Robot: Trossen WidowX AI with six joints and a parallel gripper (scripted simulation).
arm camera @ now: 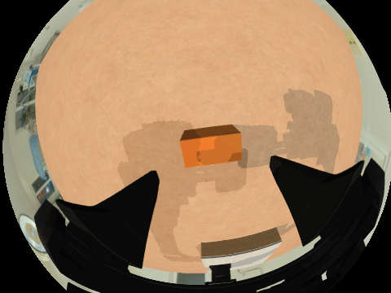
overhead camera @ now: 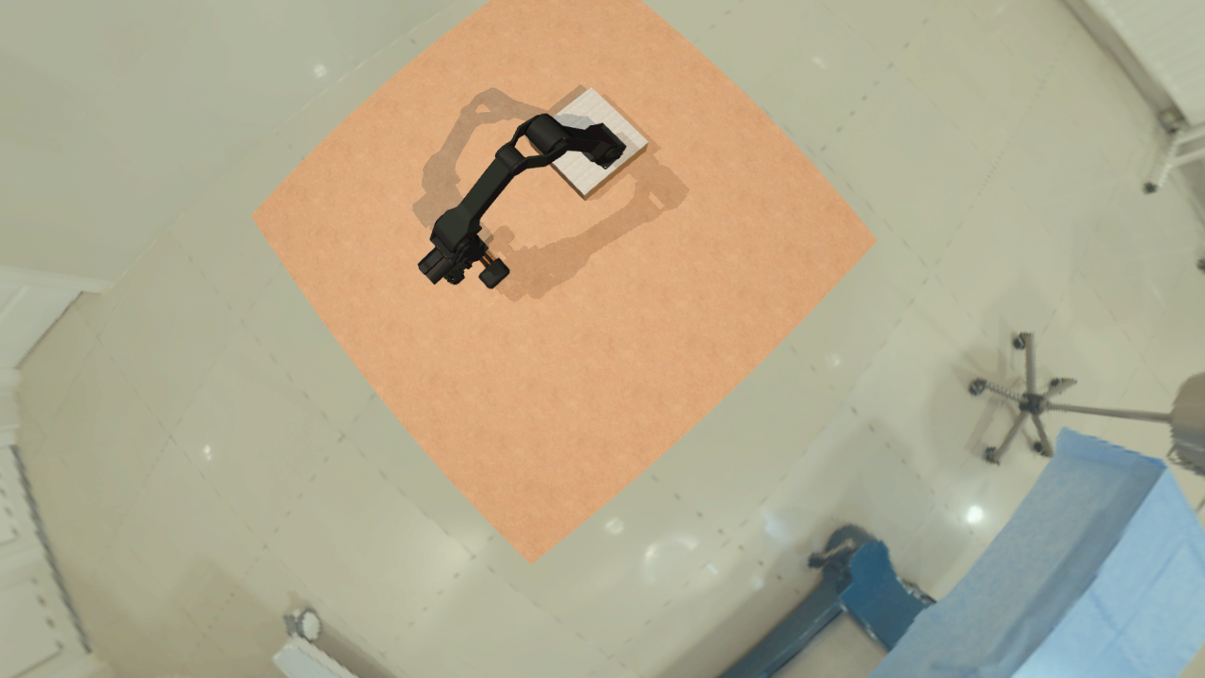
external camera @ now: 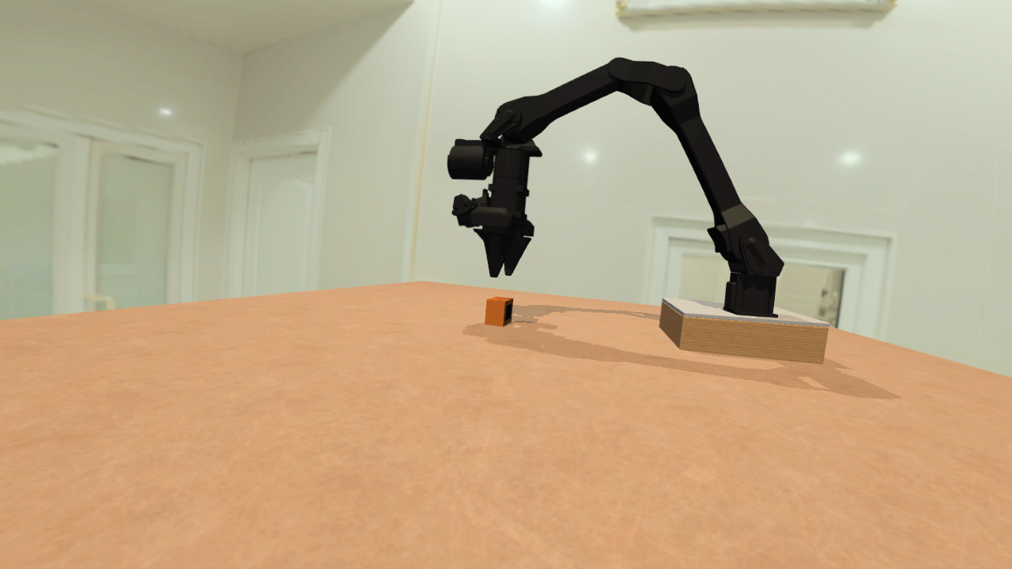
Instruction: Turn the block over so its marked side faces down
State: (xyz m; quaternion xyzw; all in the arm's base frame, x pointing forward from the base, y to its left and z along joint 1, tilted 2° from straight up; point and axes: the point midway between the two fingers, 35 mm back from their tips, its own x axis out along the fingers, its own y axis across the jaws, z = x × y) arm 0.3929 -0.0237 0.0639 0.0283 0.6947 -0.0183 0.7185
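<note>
Now: gripper tip 6 cm above the orange block and 1 cm past it.
</note>
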